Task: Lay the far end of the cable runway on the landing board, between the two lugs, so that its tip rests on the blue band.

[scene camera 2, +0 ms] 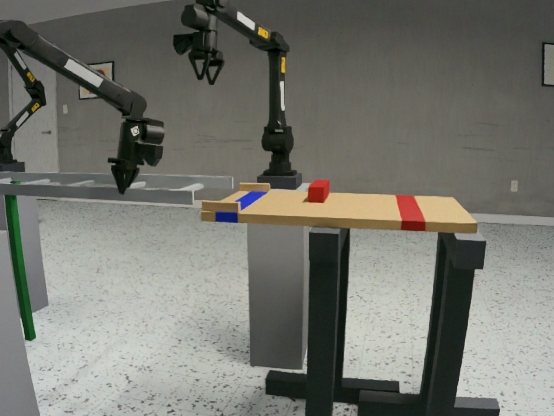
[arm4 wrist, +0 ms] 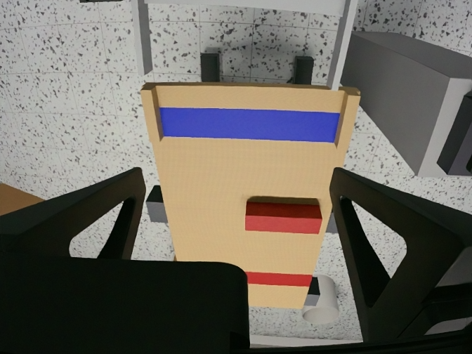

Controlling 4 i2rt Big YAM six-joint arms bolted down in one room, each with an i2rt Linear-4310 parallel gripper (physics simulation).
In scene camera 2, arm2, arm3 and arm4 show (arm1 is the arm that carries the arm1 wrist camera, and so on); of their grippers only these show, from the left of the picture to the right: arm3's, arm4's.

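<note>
The cable runway (arm4 wrist: 341, 50) (scene camera 2: 215, 182) is a grey ladder; its far end stands short of the landing board (arm4 wrist: 200, 175) (scene camera 2: 360, 205), slightly above it in scene camera 2. In the arm4 wrist view its left rail lines up with the left lug (arm4 wrist: 152, 112), its right rail ends inside the right lug (arm4 wrist: 348, 115). The blue band (arm4 wrist: 250, 124) (scene camera 2: 252, 200) is uncovered. Arm3's gripper (scene camera 2: 122, 189) is shut on the runway, hiding the exact contact. Arm4's gripper (arm4 wrist: 237, 172) (scene camera 2: 206, 81) is open, high above. Arm1's and arm2's grippers do not show.
A red block (arm4 wrist: 283, 217) (scene camera 2: 318, 191) stands on the board, before a red stripe (arm4 wrist: 280, 279) (scene camera 2: 411, 210). Dark trestles (scene camera 2: 322, 300) carry the board. A green post (scene camera 2: 20, 270) stands under the runway. A grey pedestal (arm4 wrist: 400, 85) (scene camera 2: 275, 300) stands beside the board.
</note>
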